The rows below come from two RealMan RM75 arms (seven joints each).
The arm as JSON. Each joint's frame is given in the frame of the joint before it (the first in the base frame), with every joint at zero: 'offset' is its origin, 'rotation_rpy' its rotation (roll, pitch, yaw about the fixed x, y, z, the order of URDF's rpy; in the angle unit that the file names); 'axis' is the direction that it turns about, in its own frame. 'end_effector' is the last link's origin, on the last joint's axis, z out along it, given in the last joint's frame.
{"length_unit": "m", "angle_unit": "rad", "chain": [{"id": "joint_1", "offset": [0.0, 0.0, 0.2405], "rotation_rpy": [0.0, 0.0, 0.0], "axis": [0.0, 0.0, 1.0]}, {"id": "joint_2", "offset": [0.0, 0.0, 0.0], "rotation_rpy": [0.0, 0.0, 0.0], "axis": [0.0, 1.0, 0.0]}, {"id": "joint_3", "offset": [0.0, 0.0, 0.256], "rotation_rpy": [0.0, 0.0, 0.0], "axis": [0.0, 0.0, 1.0]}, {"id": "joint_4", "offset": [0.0, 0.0, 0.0], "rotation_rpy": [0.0, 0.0, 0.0], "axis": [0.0, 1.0, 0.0]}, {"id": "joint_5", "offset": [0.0, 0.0, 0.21], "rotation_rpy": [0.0, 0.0, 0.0], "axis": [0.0, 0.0, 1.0]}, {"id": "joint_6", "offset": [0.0, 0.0, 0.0], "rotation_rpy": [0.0, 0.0, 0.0], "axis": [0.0, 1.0, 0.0]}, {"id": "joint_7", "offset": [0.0, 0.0, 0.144], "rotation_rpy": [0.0, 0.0, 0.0], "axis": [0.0, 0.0, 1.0]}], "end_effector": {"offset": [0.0, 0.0, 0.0], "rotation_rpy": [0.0, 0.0, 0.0]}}
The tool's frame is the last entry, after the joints.
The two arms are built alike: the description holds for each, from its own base.
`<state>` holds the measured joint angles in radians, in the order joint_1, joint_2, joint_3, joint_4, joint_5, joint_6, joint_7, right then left.
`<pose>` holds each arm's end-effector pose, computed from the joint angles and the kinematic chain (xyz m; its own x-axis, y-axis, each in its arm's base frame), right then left.
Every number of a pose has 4 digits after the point.
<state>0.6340 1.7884 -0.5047 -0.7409 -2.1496 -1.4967 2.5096 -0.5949 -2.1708 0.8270 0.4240 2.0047 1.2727 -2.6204</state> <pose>0.2865 0.3959 0.1596 0.1026 -0.7808 -0.6163 -0.9871 -0.1566 0.0341 -0.2532 0.3188 -0.0947 -0.2936 0.9365 0.1916 0.9049 0.2077 0.3715</pose>
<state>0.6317 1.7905 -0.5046 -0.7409 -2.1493 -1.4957 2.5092 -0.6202 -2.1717 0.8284 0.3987 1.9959 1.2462 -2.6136</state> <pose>0.2873 0.3952 0.1588 0.0999 -0.7811 -0.6164 -0.9874 -0.1543 0.0355 -0.2482 0.3236 -0.0990 -0.2897 0.9366 0.1968 0.9072 0.2032 0.3685</pose>
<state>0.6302 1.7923 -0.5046 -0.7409 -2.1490 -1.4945 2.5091 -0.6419 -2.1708 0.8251 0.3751 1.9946 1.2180 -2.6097</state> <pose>0.2879 0.3949 0.1580 0.0978 -0.7812 -0.6166 -0.9876 -0.1526 0.0367 -0.2457 0.3279 -0.1024 -0.2905 0.9347 0.2048 0.9103 0.2041 0.3601</pose>
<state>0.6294 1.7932 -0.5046 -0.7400 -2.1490 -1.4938 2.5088 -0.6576 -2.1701 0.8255 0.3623 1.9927 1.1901 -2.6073</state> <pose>0.2883 0.3946 0.1575 0.0963 -0.7816 -0.6163 -0.9878 -0.1513 0.0376 -0.2443 0.3323 -0.1042 -0.2891 0.9320 0.2185 0.9151 0.2021 0.3490</pose>
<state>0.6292 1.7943 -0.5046 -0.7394 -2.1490 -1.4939 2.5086 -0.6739 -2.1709 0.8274 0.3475 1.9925 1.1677 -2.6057</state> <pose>0.2883 0.3944 0.1568 0.0953 -0.7823 -0.6156 -0.9878 -0.1510 0.0390 -0.2419 0.3353 -0.1072 -0.2861 0.9317 0.2238 0.9190 0.2007 0.3392</pose>
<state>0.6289 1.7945 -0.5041 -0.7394 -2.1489 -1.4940 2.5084 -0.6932 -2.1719 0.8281 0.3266 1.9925 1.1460 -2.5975</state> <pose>0.2884 0.3943 0.1568 0.0949 -0.7821 -0.6159 -0.9878 -0.1508 0.0394 -0.2388 0.3377 -0.1112 -0.2783 0.9335 0.2263 0.9238 0.1956 0.3293</pose>
